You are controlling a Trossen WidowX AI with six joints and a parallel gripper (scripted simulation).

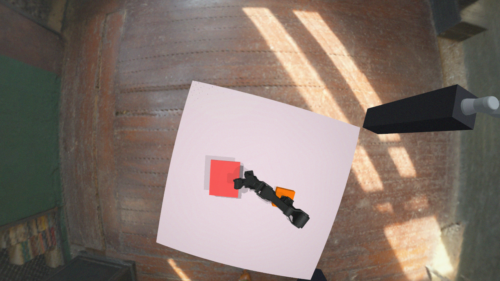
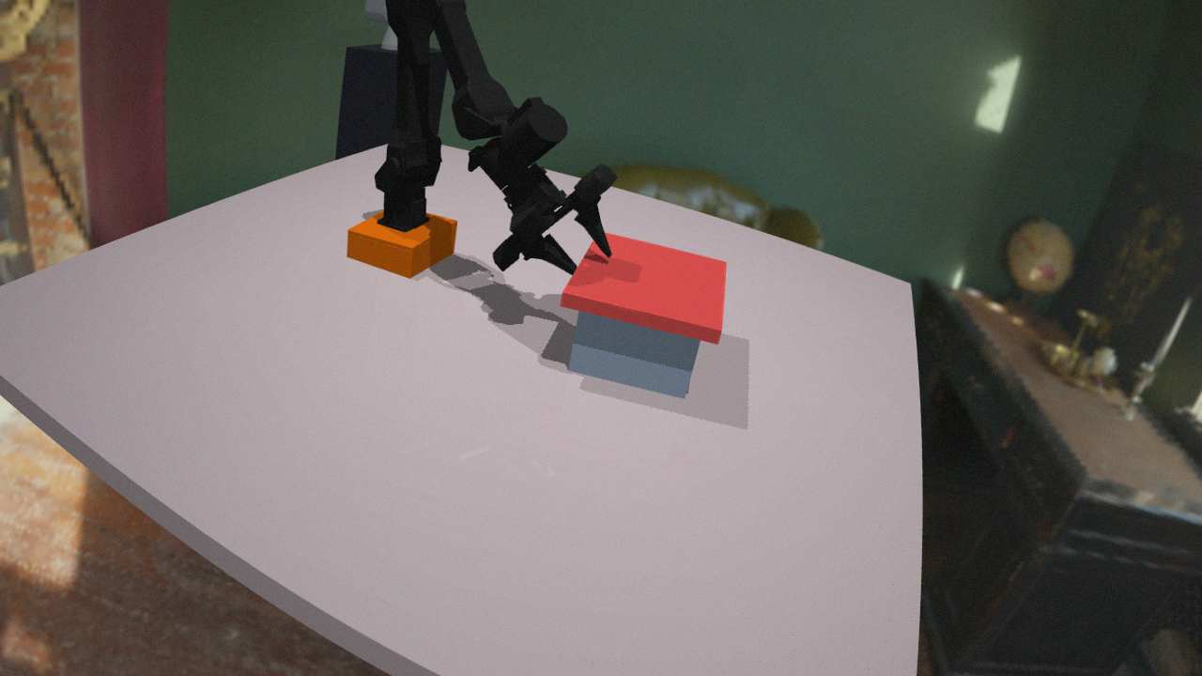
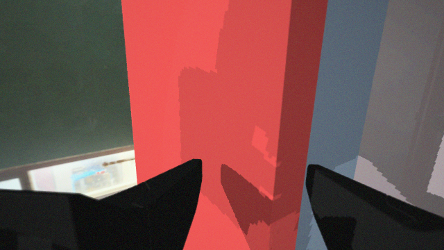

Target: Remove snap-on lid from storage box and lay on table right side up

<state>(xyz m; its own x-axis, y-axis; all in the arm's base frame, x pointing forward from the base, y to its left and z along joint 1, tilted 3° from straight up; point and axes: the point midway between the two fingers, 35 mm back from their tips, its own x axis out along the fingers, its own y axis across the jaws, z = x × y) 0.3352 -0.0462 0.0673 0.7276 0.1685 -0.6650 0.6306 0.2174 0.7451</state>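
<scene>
My gripper tip is 7 cm short of the red lid and 2 cm to the right of it. Round my gripper tip: blue-grey storage box (7 cm ahead, 5 cm below, 2 cm to the left).
</scene>
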